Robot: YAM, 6 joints.
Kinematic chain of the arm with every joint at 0, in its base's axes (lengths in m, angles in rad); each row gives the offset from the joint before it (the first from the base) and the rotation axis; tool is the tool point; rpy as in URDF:
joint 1: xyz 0 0 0.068 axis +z
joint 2: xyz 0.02 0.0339 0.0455 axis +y
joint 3: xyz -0.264 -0.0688 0 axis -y
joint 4: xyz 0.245 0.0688 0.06 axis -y
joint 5: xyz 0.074 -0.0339 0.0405 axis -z
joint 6: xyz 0.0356 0 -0.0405 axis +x
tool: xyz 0 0 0 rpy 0 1.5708 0
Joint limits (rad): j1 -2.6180..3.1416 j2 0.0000..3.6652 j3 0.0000..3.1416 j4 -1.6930..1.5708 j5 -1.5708..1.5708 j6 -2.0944..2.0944
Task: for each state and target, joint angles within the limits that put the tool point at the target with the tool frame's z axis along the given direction. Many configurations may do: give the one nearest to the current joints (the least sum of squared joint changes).
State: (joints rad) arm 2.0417 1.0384 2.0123 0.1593 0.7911 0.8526
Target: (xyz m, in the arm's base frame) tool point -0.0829 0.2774 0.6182 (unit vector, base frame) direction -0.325 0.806 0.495
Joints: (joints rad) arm 1.8501 1.5879 2.1790 -0.0710 -0.0903 0.8526
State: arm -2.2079 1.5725 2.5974 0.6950 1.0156 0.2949
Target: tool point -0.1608 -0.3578 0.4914 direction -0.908 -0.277 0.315
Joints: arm -1.9245 1.7379 1.7822 0.4574 0.8567 0.2949
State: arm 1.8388 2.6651 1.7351 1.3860 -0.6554 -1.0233
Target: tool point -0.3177 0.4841 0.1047 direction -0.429 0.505 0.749
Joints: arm 2.1463 3.0473 2.3294 1.5685 -0.0851 -1.0233
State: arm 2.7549 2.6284 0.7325 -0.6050 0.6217 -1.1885
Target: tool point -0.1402 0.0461 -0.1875 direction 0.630 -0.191 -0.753
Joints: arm 2.8271 3.0439 0.9804 -0.2256 0.0132 -1.1885
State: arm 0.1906 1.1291 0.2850 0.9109 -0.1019 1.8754
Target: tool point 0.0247 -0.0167 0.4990 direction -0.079 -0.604 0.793
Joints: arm 0.1729 0.7070 0.9342 1.5688 0.6205 1.8754
